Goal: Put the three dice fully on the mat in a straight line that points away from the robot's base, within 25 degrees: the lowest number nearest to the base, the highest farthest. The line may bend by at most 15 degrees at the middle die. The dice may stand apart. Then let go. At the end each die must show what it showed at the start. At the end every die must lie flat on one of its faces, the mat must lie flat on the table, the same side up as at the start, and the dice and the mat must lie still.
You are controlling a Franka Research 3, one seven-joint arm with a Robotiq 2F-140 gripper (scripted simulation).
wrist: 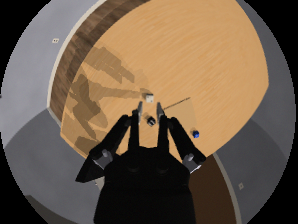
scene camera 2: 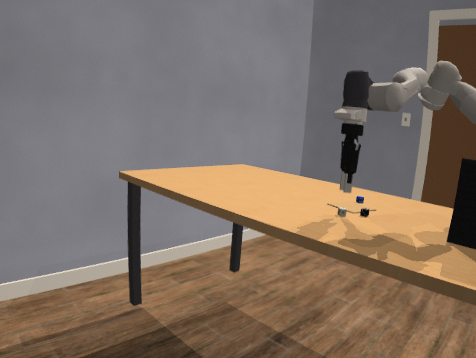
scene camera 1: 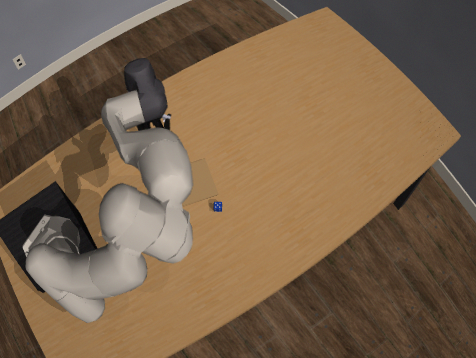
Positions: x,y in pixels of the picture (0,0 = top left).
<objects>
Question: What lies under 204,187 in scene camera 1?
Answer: A tan mat.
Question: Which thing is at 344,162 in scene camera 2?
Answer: The gripper.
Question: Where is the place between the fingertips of the gripper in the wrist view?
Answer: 149,106
</objects>
